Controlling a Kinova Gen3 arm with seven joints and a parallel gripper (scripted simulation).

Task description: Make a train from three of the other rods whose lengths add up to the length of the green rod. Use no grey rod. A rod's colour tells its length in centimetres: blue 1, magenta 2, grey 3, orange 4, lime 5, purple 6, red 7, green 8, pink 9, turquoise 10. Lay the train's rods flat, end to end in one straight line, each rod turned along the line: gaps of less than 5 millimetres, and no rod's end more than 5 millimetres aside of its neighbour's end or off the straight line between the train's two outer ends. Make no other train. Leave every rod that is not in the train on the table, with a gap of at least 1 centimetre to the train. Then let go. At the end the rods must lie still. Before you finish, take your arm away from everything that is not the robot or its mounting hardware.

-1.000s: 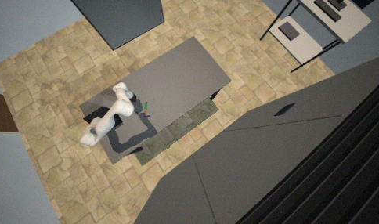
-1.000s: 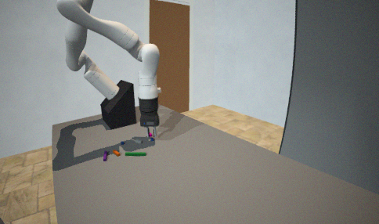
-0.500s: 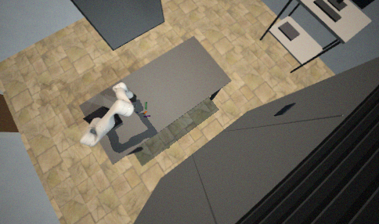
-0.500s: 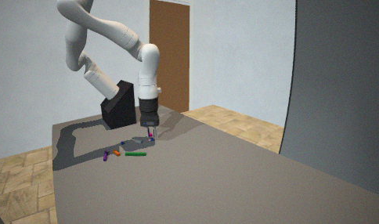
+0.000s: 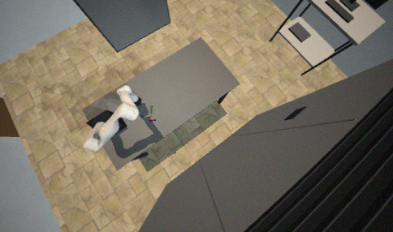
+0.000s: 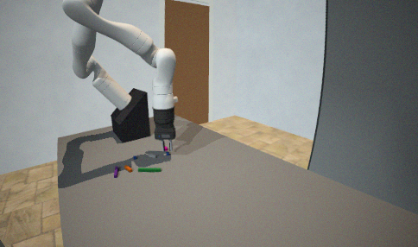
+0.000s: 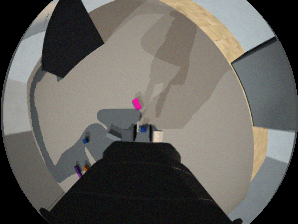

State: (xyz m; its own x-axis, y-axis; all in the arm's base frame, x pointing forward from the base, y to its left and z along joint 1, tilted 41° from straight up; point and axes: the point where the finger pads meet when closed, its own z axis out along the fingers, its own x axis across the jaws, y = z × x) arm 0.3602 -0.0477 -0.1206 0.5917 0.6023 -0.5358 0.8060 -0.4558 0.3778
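My gripper is now 4 cm past the magenta rod, 2 cm to the right of it and 3 cm above it. Round my hand: orange rod: 2 cm ahead, 18 cm to the right, 3 cm below; green rod: 7 cm ahead, 12 cm to the right, 3 cm below; grey rod: 2 cm behind, 6 cm to the right, 3 cm below.
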